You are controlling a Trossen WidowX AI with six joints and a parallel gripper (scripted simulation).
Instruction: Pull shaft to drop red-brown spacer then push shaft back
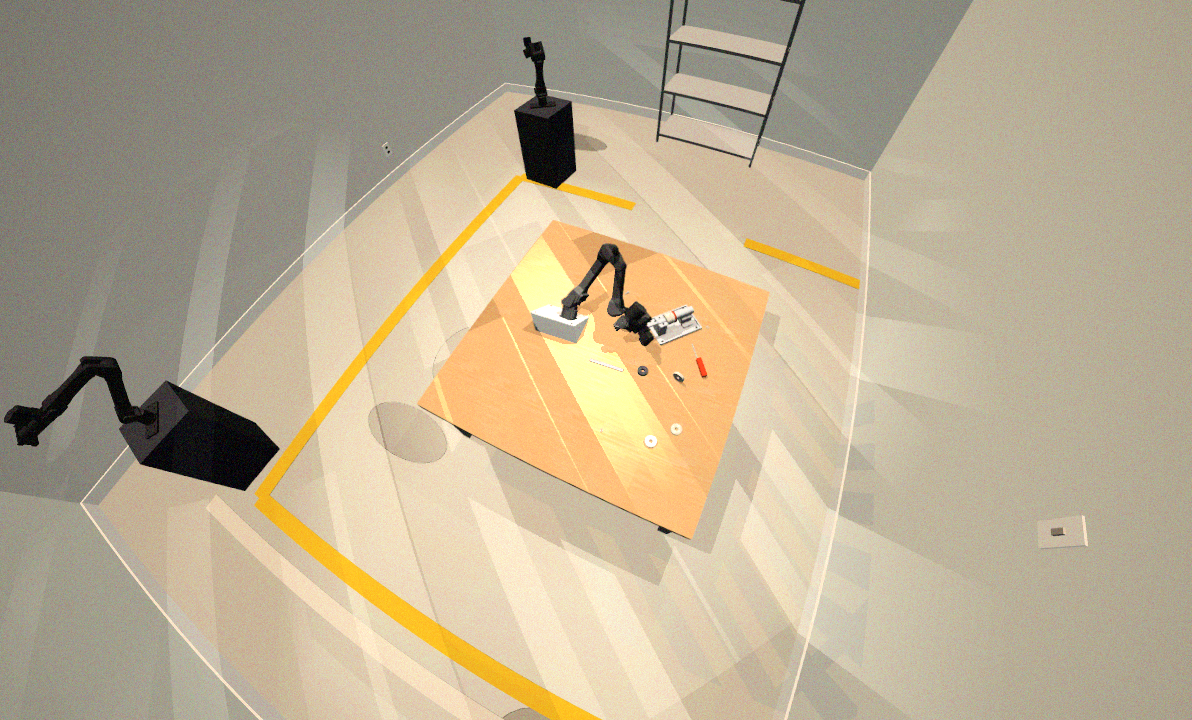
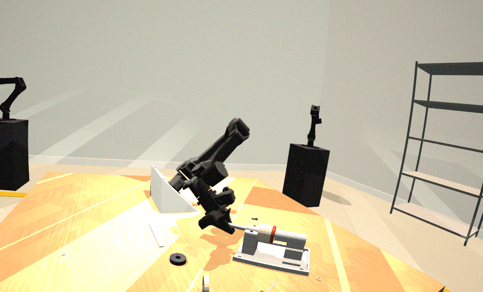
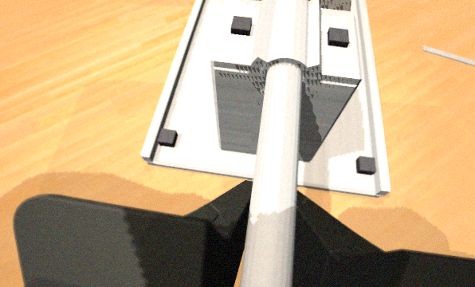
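My gripper tip is now 3 cm short of the grey shaft, 4 cm to the right of it and 2 cm below it. The rest, counted from my gripper tip: thin metal strip: 9 cm behind, 24 cm to the right, 5 cm below; red-brown spacer: 7 cm ahead, 10 cm to the left, 2 cm above; black ring: 7 cm ahead, 18 cm to the right, 5 cm below.
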